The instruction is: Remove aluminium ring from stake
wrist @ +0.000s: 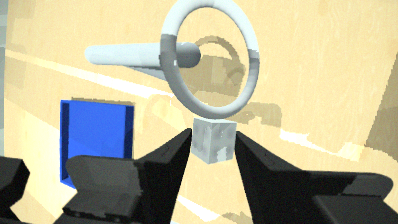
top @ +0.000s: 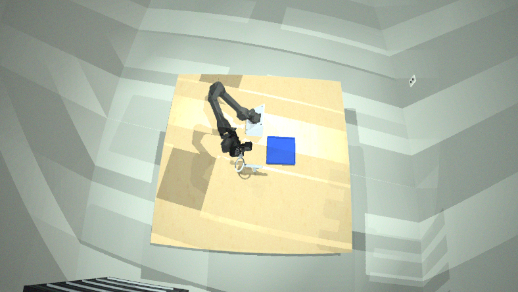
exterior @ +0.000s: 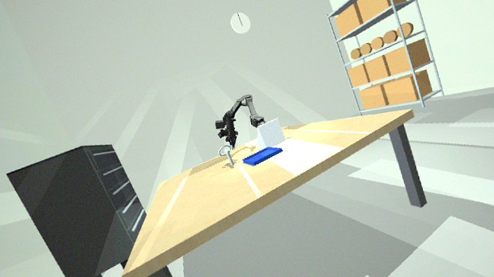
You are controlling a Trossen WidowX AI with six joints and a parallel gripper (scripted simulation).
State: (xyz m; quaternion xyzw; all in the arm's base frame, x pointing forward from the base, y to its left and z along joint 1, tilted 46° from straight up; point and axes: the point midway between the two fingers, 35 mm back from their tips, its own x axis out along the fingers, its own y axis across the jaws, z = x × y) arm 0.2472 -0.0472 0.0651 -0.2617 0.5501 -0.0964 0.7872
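The aluminium ring is 5 cm ahead of my gripper tip and 1 cm above it. The rest, counted from my gripper tip: blue tray 11 cm behind, 25 cm to the left, 8 cm below.
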